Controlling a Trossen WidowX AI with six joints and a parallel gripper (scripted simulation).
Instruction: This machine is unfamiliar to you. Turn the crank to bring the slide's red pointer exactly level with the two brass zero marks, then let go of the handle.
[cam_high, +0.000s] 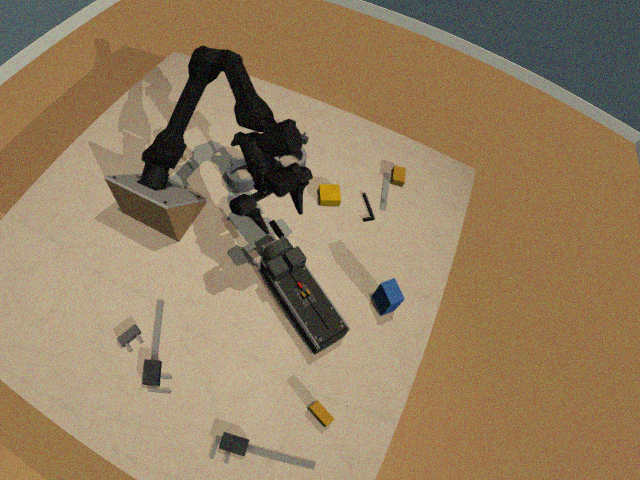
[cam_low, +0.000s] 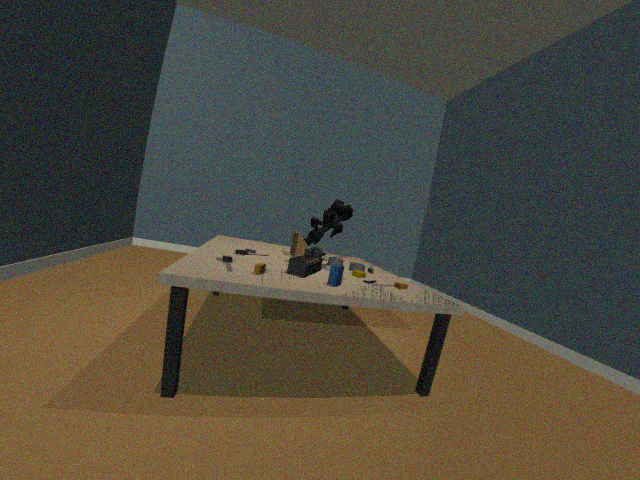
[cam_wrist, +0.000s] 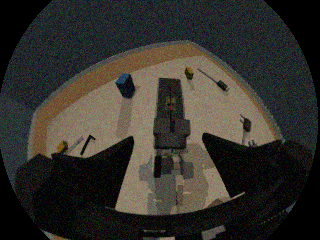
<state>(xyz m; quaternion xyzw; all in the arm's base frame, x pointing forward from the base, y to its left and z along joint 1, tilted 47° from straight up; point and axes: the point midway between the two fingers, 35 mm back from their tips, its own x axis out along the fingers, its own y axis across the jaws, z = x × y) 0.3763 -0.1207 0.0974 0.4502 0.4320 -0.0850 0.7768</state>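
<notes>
Right now my gripper tip is 30 mm past the crank handle, 40 mm to the right of it and 110 mm above it. Also, from my gripper tip: yellow block 50 mm ahead, 250 mm to the left, 180 mm below; red pointer 80 mm ahead, 80 mm to the right, 110 mm below; blue cube 290 mm ahead, 10 mm to the right, 150 mm below.
</notes>
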